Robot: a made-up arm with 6 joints. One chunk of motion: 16 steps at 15 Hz.
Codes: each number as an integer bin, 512 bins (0 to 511) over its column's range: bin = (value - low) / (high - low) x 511, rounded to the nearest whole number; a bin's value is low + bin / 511 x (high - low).
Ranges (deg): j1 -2..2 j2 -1.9..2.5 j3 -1.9..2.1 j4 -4.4..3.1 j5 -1.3..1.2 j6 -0.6..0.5
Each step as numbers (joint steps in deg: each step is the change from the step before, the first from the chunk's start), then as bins.
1 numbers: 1.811 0.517 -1.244 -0.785 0.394 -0.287
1 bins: 487 281 84 246 346 145
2 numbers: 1.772 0.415 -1.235 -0.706 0.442 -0.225
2 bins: 482 269 85 252 356 174
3 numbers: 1.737 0.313 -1.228 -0.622 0.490 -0.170
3 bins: 477 257 86 257 366 200
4 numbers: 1.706 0.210 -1.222 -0.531 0.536 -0.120
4 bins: 473 245 87 264 375 223
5 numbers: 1.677 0.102 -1.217 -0.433 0.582 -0.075
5 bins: 470 233 87 270 385 244
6 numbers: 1.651 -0.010 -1.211 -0.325 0.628 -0.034
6 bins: 466 219 88 278 394 263
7 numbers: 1.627 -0.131 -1.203 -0.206 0.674 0.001
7 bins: 463 205 89 286 403 279
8 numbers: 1.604 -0.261 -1.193 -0.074 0.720 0.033
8 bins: 460 190 90 295 413 294
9 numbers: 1.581 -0.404 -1.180 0.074 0.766 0.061
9 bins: 457 174 92 305 422 307
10 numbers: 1.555 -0.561 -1.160 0.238 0.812 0.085
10 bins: 454 156 95 316 432 318
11 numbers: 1.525 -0.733 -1.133 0.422 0.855 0.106
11 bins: 450 136 98 329 440 328
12 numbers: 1.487 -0.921 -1.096 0.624 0.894 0.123
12 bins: 445 114 103 342 448 336
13 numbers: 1.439 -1.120 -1.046 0.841 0.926 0.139
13 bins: 439 91 109 357 455 343
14 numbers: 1.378 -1.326 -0.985 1.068 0.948 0.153
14 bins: 432 67 117 373 459 350
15 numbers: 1.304 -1.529 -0.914 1.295 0.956 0.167
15 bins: 422 43 126 388 461 356
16 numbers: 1.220 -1.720 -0.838 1.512 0.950 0.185
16 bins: 411 21 136 403 460 365
